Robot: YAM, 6 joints.
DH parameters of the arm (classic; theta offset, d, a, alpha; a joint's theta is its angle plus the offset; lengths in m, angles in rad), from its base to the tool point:
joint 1: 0 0.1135 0.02 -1.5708
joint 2: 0 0 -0.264 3.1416
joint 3: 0.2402 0 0.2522 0
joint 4: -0.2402 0 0.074 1.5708
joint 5: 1.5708 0 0 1.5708
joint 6: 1.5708 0.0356 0 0
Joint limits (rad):
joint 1: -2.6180..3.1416
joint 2: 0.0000..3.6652
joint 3: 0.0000..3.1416
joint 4: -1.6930..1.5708
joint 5: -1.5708..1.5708
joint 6: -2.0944..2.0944
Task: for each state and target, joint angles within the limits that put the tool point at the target. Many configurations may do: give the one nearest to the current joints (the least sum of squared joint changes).
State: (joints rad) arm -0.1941 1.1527 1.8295 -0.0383 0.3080 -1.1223
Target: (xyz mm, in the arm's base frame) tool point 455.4 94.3 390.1
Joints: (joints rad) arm 0.2233 1.9081 1.8137 0.0099 0.2523 -1.1223
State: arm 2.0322 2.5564 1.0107 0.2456 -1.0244 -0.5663
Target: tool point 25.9 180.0 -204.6
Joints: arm 1.2776 3.0837 0.9723 0.2356 -0.8707 -0.5663
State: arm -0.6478 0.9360 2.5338 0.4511 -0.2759 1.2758
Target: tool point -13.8 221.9 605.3
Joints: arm -1.4346 0.5340 1.8936 0.2793 -0.4804 1.2758
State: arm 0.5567 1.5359 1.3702 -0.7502 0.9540 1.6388
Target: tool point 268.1 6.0 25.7
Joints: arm 0.1280 2.1904 0.9288 -0.7213 0.9170 1.6388
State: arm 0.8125 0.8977 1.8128 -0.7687 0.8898 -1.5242
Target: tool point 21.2 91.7 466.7
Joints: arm 1.5748 0.7986 1.4491 -0.9686 0.6507 -1.5242
